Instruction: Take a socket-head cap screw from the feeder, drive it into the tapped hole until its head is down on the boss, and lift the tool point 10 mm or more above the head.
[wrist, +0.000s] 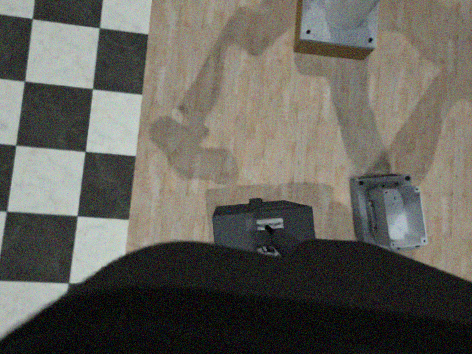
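The dark body of my screwdriver tool (240, 305) fills the bottom of the wrist view, blurred and black. A dark grey block (232, 227), which looks like the feeder, stands just beyond its edge, its near part hidden. Bright metal parts show on the block, with a small dark piece (270, 229) between them; I cannot tell whether this is a screw or my tool's tip. A grey metal housing (358, 210) with small holes at its corners stands at the right, partly hidden below. Which hole is the tapped one, and whether my tool bears a screw, I cannot tell.
A metal-topped block (345, 39) with brown sides and two dark holes stands at the top, under a pale rounded shape. A black-and-white checkered surface (55, 117) lies at the left, beside the wood surface (280, 125). Arm shadows cross the wood.
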